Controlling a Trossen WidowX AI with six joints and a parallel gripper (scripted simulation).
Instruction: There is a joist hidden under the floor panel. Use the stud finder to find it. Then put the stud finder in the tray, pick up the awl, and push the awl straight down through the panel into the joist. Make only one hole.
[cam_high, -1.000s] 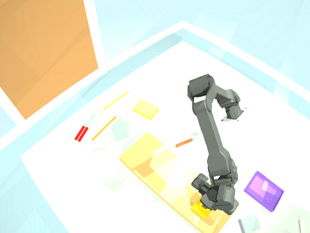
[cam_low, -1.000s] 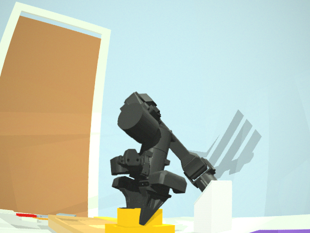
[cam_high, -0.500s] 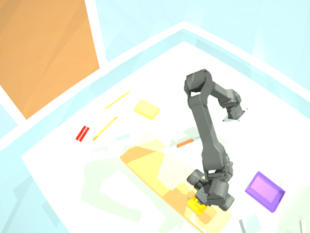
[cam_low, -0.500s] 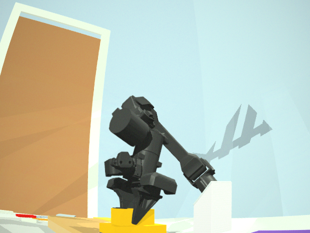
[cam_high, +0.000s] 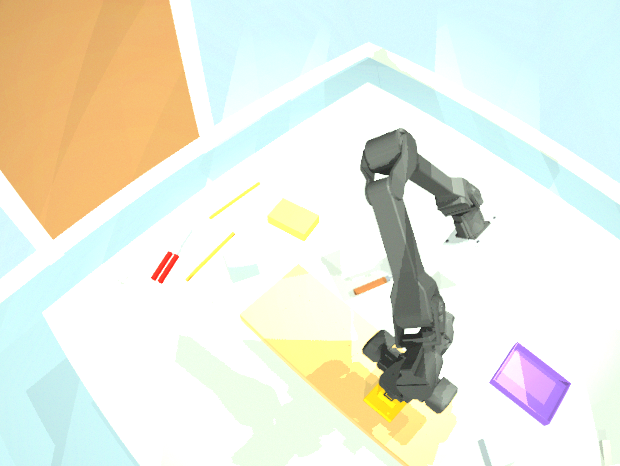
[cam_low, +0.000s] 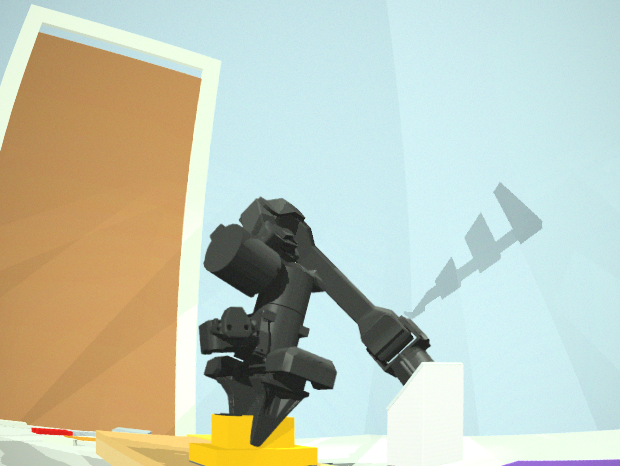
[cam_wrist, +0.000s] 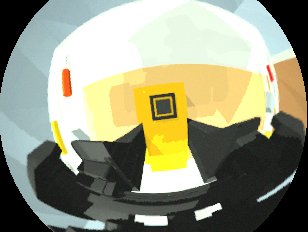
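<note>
The purple tray lies 25 cm behind my gripper tip, 21 cm to the left of it and 5 cm below it. The rest, counted from my gripper tip: awl (21 cm to the right, 19 cm behind, 6 cm below); then yellow block (48 cm to the right, 14 cm behind, 5 cm below); then yellow stud finder (2 cm above).
</note>
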